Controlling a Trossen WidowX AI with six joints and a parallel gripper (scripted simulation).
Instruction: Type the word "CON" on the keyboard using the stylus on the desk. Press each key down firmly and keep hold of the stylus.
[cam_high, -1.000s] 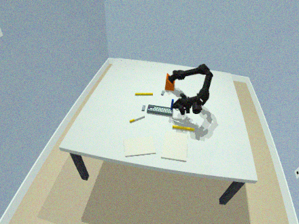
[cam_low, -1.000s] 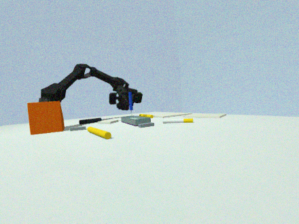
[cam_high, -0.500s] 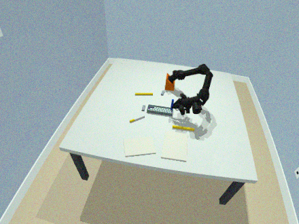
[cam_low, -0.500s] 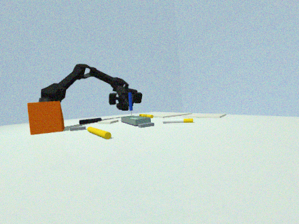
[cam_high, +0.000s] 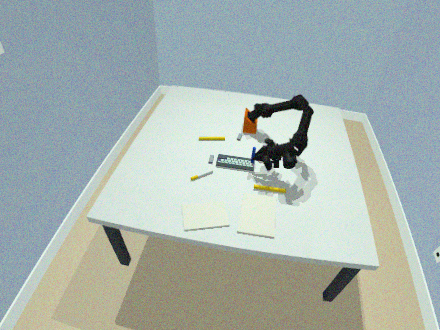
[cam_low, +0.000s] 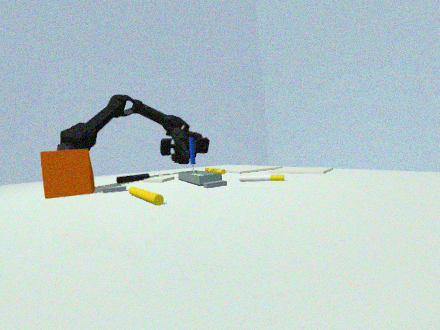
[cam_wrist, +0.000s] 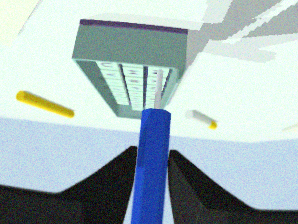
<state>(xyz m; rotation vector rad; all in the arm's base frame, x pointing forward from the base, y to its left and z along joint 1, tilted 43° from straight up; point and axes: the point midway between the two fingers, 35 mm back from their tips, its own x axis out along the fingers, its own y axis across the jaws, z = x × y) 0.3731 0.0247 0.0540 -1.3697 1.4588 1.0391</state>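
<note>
Now: gripper tip 5 cm above the stylus tip. Also, from my gripper tip: small grey block 22 cm to the right, 7 cm below, 3 cm behind; then black stylus 19 cm behind, 13 cm to the left, 6 cm below; then white-and-yellow marker 25 cm to the right, 10 cm ahead, 7 cm below.
</note>
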